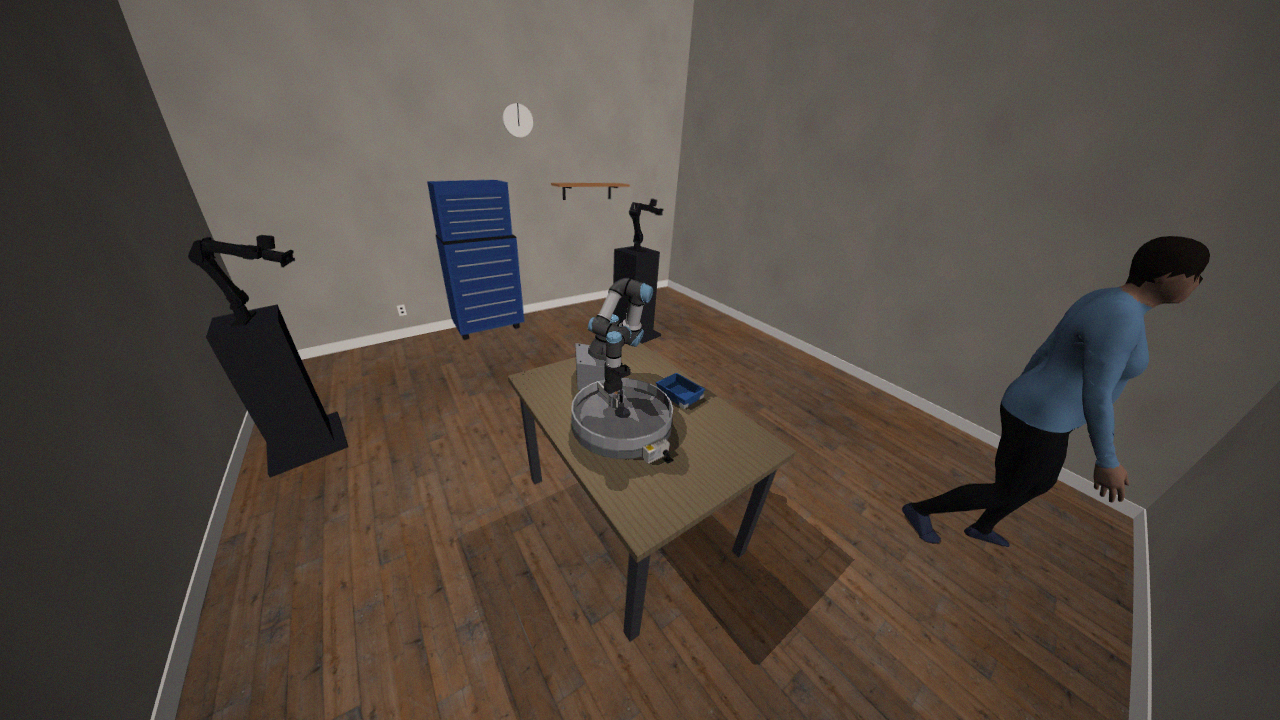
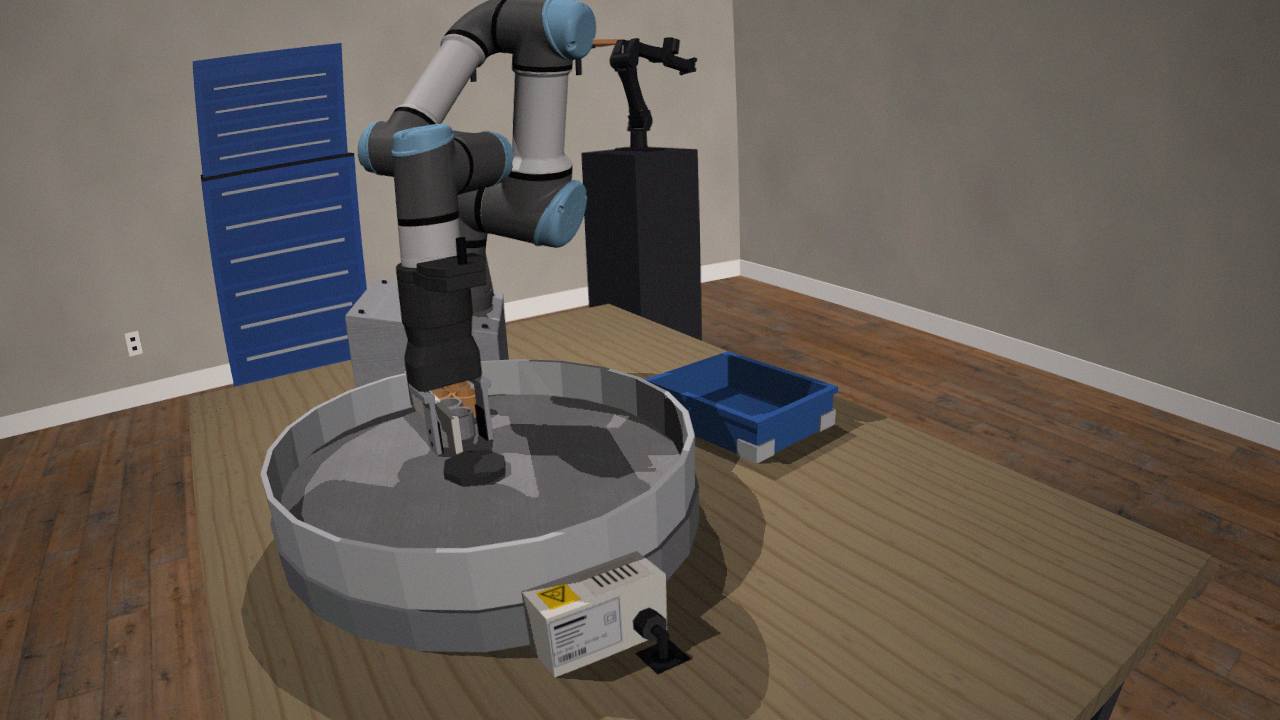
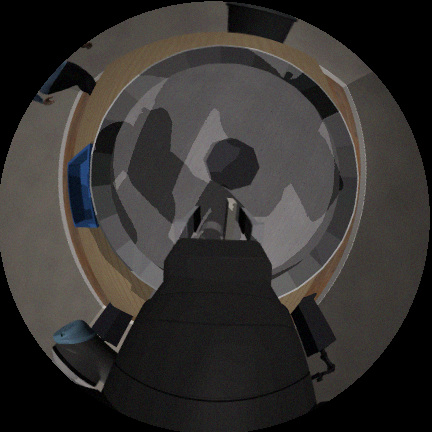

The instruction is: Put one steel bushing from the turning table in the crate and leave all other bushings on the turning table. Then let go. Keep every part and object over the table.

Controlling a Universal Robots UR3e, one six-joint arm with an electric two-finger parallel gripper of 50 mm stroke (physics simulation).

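Frame: origin at the arm's base, x ahead, y left, z up, level; millimetres.
Seen in the pictures: gripper, fingertip midpoint: [image 2: 461, 443] [image 3: 219, 214]; arm's base, origin of the base link: [image 1: 600, 353].
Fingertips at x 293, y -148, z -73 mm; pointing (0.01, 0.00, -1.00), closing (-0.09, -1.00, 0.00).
Pixels of each thing's middle, then the offset from my fingertips to it. "spot": a spot on its surface instead.
- dark hub, body centre: [image 2: 474, 467] [image 3: 232, 163] [image 1: 622, 412] dy -20, dx +63, dz +3 mm
- small brown piece, body centre: [image 2: 467, 403] dy +47, dx -68, dz +12 mm
- blue crate, body centre: [image 2: 740, 402] [image 3: 83, 188] [image 1: 679, 389] dy +337, dx +83, dz -29 mm
- white control box, surface spot: [image 2: 595, 622] spot: dy -69, dx +313, dz -15 mm
The grey turning table [image 1: 617, 440] [image 2: 465, 559] [image 3: 346, 160] stands on the wooden table, with a dark hub [image 2: 475, 467] [image 3: 231, 163] at its middle. My gripper [image 1: 619, 410] [image 2: 459, 439] [image 3: 219, 214] is open and reaches down inside the rim, just behind the hub. A light grey steel bushing [image 2: 452, 420] [image 3: 210, 230] stands upright between the open fingers, which do not grip it. A small brown piece [image 2: 457, 390] shows under the gripper body; I cannot tell what it is. The blue crate [image 1: 680, 389] [image 2: 787, 422] [image 3: 82, 189] sits empty to the right of the turning table.
A white control box [image 2: 595, 622] is fixed to the turning table's front. The arm's grey base block [image 2: 376, 330] stands behind it. A person [image 1: 1073, 376] walks by the right wall. A blue tool cabinet [image 1: 475, 259] and two black pedestals with arms stand further off.
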